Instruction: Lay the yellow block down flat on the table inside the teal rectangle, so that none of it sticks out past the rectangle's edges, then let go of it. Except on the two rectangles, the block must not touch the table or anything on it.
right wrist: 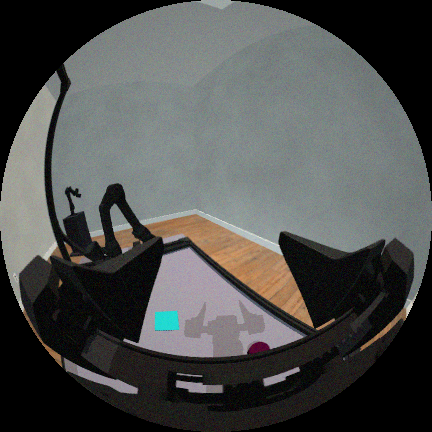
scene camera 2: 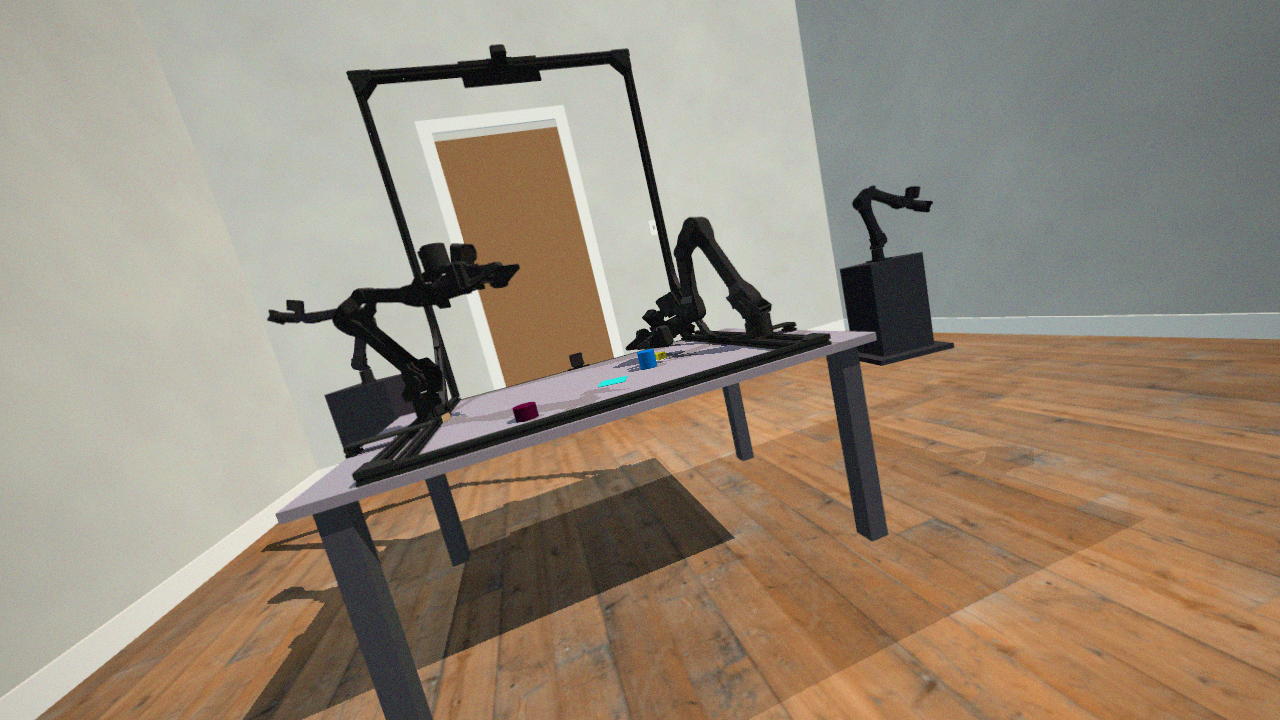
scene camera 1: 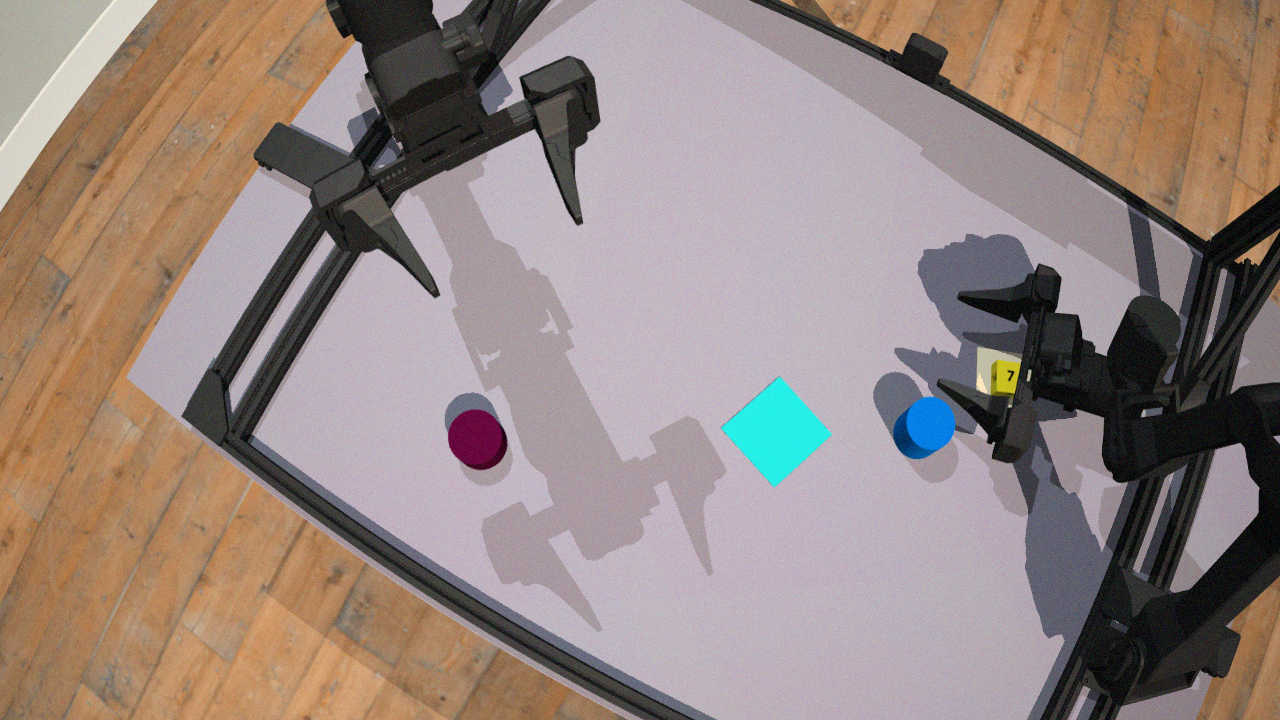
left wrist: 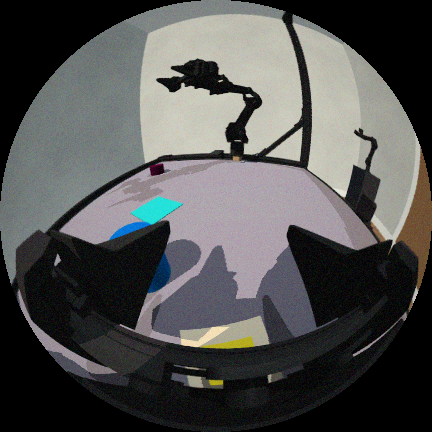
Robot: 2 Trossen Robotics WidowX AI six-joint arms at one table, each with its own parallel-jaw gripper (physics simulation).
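Where they show: left gripper, between the fingertips: [scene camera 2: 631, 348] [scene camera 1: 948, 337] [left wrist: 230, 228]; right gripper, between the fingertips: [right wrist: 222, 240] [scene camera 2: 508, 266] [scene camera 1: 507, 257] [left wrist: 162, 73]; left arm's base, origin of its link: [scene camera 2: 761, 336] [scene camera 1: 1114, 664]; right arm's base, origin of its link: [scene camera 2: 431, 417] [left wrist: 236, 154].
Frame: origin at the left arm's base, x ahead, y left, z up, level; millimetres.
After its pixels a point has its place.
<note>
The yellow block [scene camera 1: 1003, 377] {x 244, y -211, z 0 mm} [scene camera 2: 661, 356] {x 234, y -199, z -11 mm} [left wrist: 229, 343] {x 251, y -212, z 0 mm}, marked with a 7, lies on a cream rectangle [scene camera 1: 985, 360] {x 265, y -226, z -18 mm} [left wrist: 252, 327] {x 267, y -230, z -18 mm} at the right of scene camera 1. The gripper's crossbar hides part of both. The teal rectangle [scene camera 1: 776, 431] {x 431, y -64, z -18 mm} [scene camera 2: 613, 382] {x 434, y -45, z -18 mm} [left wrist: 157, 209] {x 425, y -72, z -18 mm} [right wrist: 167, 321] {x 438, y -62, z -18 mm} is bare, left of the blue cylinder. My left gripper [scene camera 1: 948, 340] {x 322, y -204, z 37 mm} [left wrist: 230, 228] {x 322, y -204, z 37 mm} is open and empty. It is low over the table beside the block, its fingertips reaching past the block toward the teal rectangle. My right gripper [scene camera 1: 509, 259] {x 617, y -1, z 323 mm} [right wrist: 222, 240] {x 617, y -1, z 323 mm} is open and empty, high above the table at the upper left.
A blue cylinder [scene camera 1: 925, 428] {x 308, y -116, z 30 mm} [scene camera 2: 646, 359] {x 314, y -100, z 9 mm} [left wrist: 160, 272] {x 299, y -148, z -1 mm} stands close to my left gripper's lower finger in scene camera 1, between the block and the teal rectangle, slightly lower. A dark red cylinder [scene camera 1: 477, 438] {x 665, y 72, z 11 mm} [scene camera 2: 525, 411] {x 667, y 98, z 2 mm} [left wrist: 157, 169] {x 648, y 56, z -2 mm} [right wrist: 259, 348] {x 666, y 75, z 11 mm} stands farther left. Dark frame rails [scene camera 1: 384, 560] {x 691, y 217, z 1 mm} border the table.
</note>
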